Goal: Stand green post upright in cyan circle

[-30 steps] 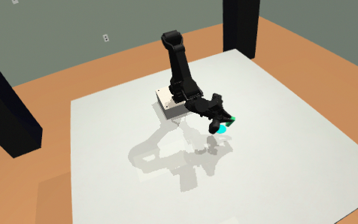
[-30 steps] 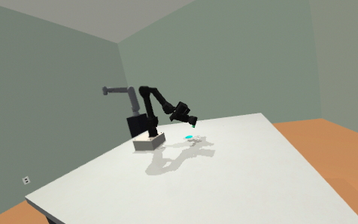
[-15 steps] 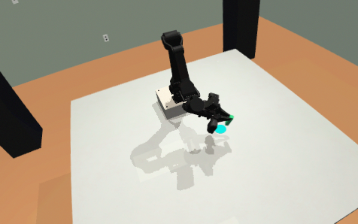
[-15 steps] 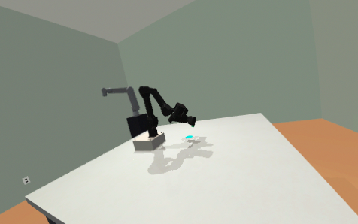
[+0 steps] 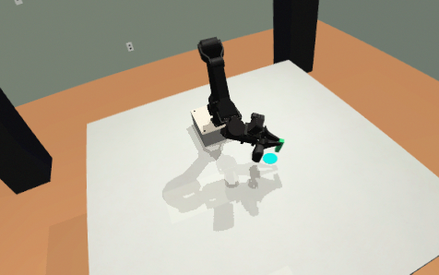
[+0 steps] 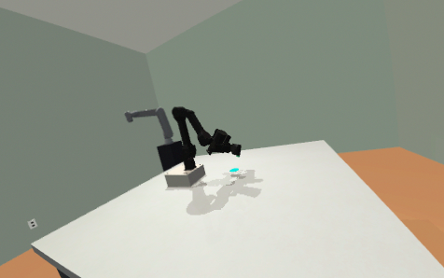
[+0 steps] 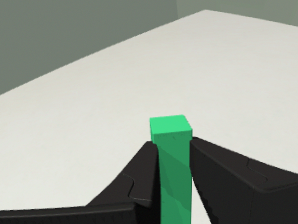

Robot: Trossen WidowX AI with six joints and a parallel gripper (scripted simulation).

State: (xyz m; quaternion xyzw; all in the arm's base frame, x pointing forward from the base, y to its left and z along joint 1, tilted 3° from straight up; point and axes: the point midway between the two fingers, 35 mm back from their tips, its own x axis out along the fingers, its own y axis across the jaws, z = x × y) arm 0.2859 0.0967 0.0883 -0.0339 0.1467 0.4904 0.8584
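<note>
Right now my gripper tip is 60 mm past the cyan circle, 10 mm to the left of it and 140 mm above it. Also, from my gripper tip: green post 20 mm below.
</note>
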